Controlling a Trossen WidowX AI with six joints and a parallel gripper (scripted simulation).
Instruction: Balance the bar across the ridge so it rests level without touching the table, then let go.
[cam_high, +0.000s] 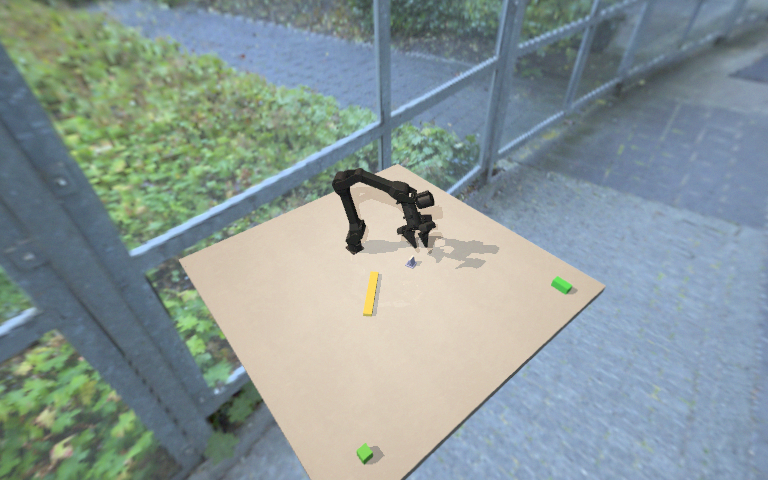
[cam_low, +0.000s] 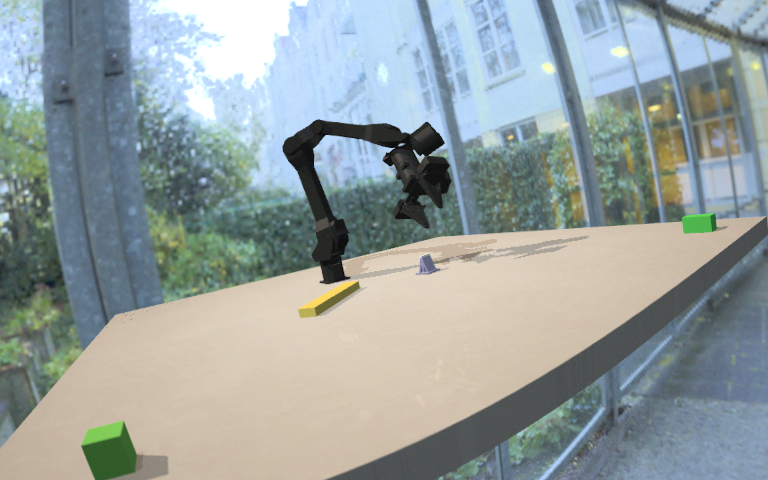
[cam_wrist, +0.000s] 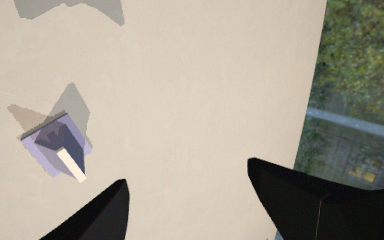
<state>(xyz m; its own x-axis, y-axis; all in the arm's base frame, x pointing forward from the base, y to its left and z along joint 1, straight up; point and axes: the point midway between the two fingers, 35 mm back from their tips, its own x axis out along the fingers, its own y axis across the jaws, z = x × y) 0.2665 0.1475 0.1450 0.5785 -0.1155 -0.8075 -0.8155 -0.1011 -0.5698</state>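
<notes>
The yellow bar lies 26 cm to the right of my gripper tip, 11 cm below it and 2 cm behind it. Also, from my gripper tip: green cube (64 cm to the right, 45 cm ahead, 10 cm below).
</notes>
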